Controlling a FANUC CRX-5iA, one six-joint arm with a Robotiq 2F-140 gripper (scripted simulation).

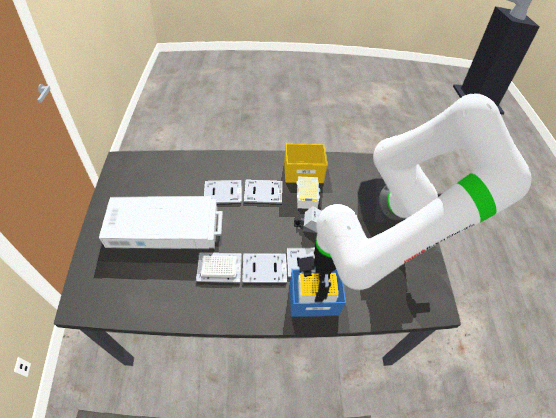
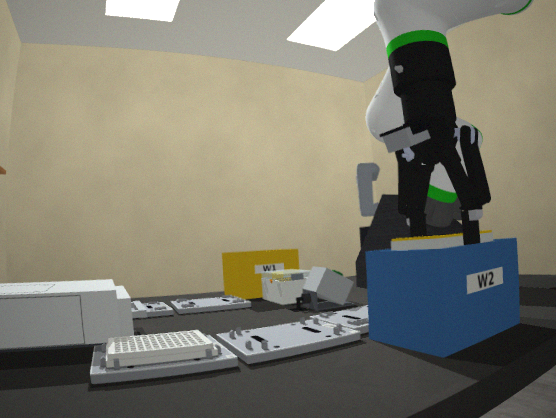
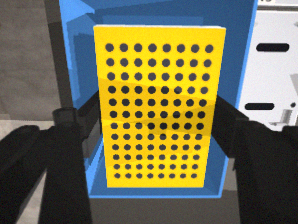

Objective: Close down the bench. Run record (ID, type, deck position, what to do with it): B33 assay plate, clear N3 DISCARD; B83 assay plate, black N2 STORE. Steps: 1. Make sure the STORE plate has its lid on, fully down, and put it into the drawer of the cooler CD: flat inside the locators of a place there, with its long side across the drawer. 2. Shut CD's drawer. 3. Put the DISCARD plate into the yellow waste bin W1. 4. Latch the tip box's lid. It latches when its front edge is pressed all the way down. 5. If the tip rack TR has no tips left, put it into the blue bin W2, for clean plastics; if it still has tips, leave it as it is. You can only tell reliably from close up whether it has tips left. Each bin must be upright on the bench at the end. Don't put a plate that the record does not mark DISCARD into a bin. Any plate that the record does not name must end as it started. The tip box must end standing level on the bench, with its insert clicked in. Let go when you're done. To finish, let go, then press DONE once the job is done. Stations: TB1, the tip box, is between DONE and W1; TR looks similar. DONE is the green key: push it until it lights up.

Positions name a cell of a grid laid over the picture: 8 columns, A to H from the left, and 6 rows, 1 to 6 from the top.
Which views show the tip rack TR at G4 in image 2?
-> Image 1, image 2 and image 3: all of them.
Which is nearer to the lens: the tip box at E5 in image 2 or the blue bin W2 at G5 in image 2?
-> The blue bin W2.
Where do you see a blue bin W2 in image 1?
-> At E5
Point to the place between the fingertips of the gripper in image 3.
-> E3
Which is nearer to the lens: the blue bin W2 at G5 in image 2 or the yellow bin W1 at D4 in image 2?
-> The blue bin W2.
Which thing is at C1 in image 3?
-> A blue bin W2.
